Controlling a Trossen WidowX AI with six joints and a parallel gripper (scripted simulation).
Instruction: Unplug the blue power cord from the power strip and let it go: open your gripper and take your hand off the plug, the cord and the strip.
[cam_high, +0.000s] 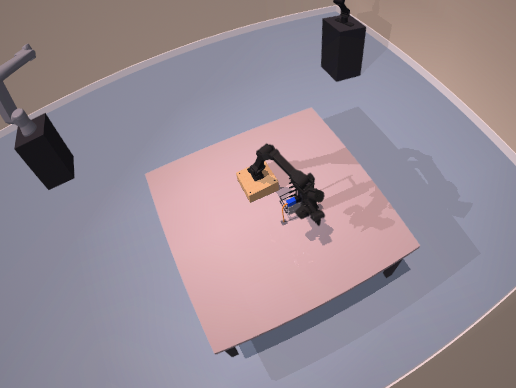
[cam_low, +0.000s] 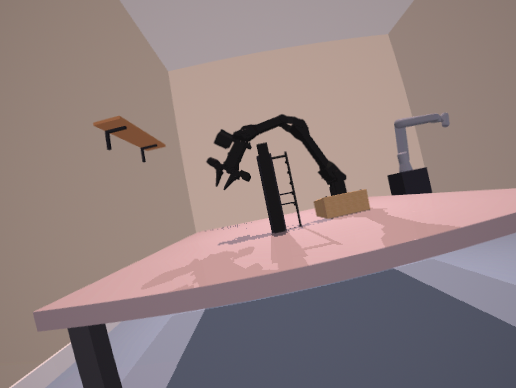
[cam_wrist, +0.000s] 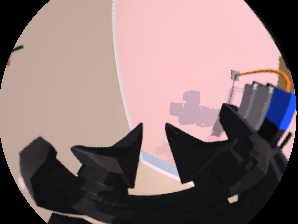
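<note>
My gripper tip is 200 mm past the blue plug, 40 mm to the left of it and 20 mm above it. From my gripper tip the other things lie so: black power strip: 200 mm behind, 60 mm below, 30 mm to the left.
</note>
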